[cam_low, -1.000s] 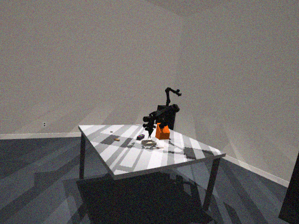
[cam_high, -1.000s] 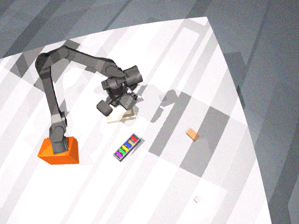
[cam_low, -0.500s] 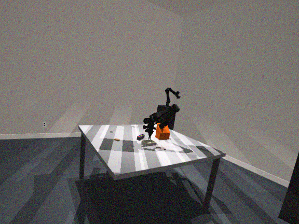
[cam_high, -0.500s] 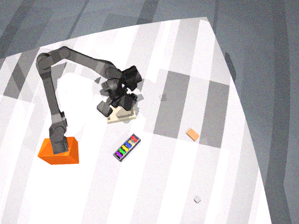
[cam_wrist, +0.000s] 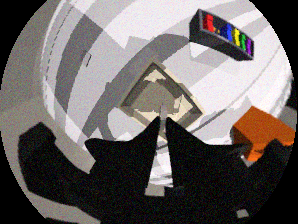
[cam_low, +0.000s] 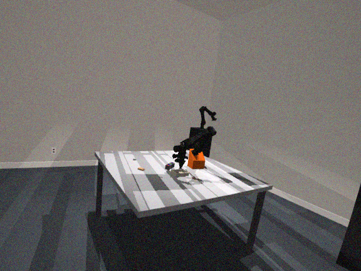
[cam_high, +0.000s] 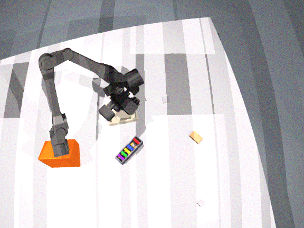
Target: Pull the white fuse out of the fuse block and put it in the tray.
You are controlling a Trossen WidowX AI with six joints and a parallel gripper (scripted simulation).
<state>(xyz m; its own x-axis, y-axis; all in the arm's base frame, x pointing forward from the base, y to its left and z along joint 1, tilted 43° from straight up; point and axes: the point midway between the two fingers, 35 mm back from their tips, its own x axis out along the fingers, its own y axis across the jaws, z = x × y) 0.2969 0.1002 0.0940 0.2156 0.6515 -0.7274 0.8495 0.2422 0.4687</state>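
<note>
Now: the white fuse 1 cm below my gripper tip. Also, from my gripper tip: flat block (27 cm ahead, 22 cm to the right, 5 cm below); then tray (5 cm below).
</note>
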